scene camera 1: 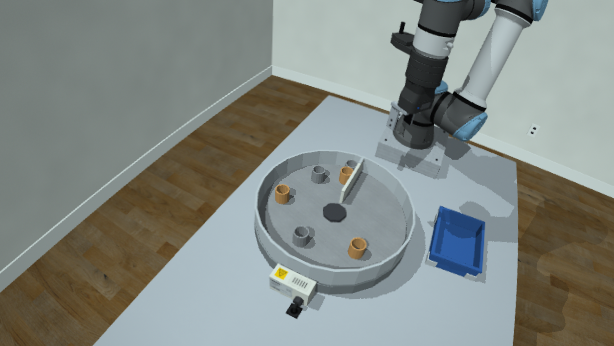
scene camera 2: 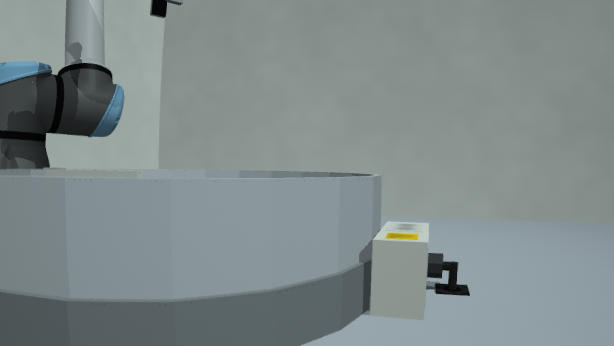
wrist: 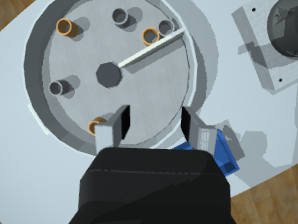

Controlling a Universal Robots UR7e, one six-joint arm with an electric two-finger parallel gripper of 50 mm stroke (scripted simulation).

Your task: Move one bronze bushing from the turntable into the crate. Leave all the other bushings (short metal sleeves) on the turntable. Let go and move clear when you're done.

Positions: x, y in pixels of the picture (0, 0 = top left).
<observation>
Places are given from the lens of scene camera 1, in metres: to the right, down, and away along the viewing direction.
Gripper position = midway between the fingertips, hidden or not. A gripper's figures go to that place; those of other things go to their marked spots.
my gripper [scene camera 1: 399, 125]: 0.21, -0.11, 0.73
blue crate [scene camera 1: 461, 237]: 0.46, 0.19, 0.90
round grey turntable [scene camera 1: 370, 211]: 0.17, 0.11, 0.90
The marked spots on the blue crate and the round grey turntable are 0.30 m apart.
</observation>
